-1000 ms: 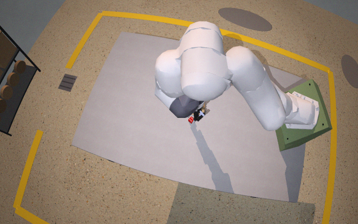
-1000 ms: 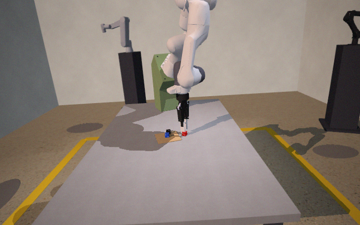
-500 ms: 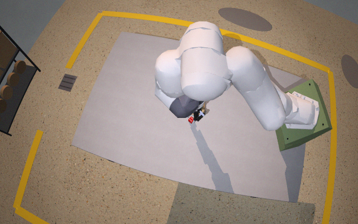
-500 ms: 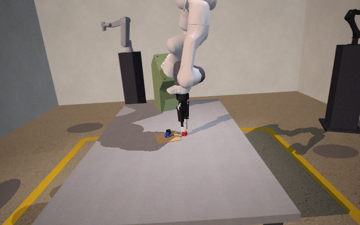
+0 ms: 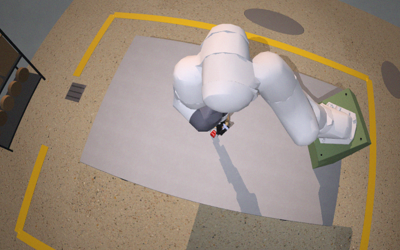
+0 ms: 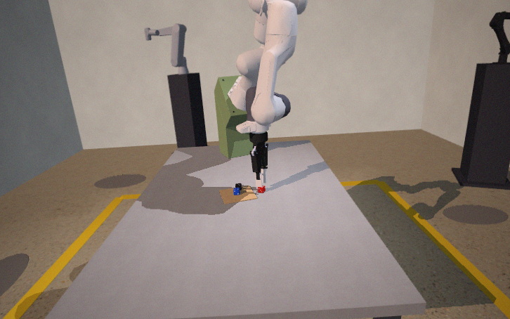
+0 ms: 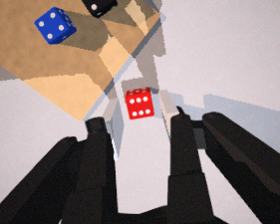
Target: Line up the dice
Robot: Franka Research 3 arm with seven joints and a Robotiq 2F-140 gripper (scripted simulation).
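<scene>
The red die is 50 mm below my hand. Also, from my hand: tan mat (90 mm to the right, 60 mm below, 60 mm ahead); black die (110 mm to the right, 50 mm below, 10 mm ahead); blue die (90 mm to the right, 60 mm ahead, 50 mm below).
</scene>
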